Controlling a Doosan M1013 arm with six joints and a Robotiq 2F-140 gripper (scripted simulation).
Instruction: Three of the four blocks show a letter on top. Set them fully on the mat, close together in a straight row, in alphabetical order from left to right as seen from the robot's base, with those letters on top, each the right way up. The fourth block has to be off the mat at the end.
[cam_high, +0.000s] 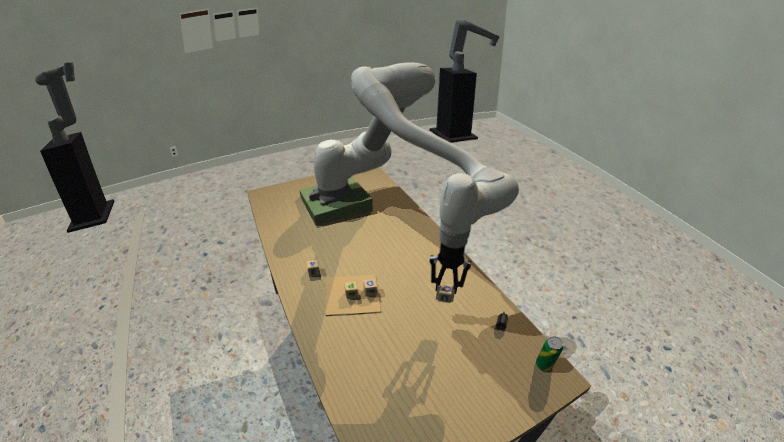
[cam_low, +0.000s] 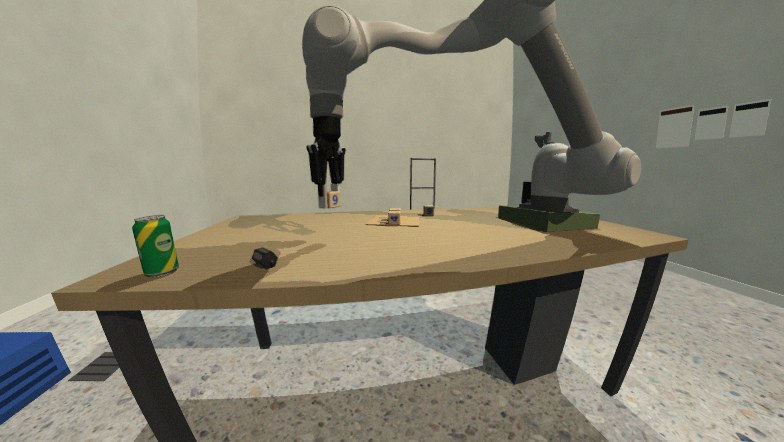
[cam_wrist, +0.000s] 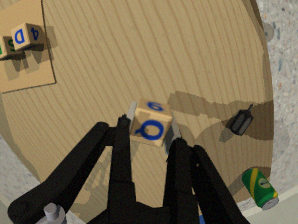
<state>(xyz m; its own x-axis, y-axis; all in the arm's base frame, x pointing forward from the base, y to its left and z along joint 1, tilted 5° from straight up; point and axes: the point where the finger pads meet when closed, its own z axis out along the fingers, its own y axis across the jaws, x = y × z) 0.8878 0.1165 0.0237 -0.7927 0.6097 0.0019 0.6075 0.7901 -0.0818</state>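
The tan mat lies 250 mm to the right of my hand, 240 mm behind it and 130 mm below it. Round my hand: D block: 220 mm behind, 180 mm to the right, 100 mm below; blue-lettered block: 10 mm below; black object: 190 mm to the left, 120 mm ahead, 110 mm below.
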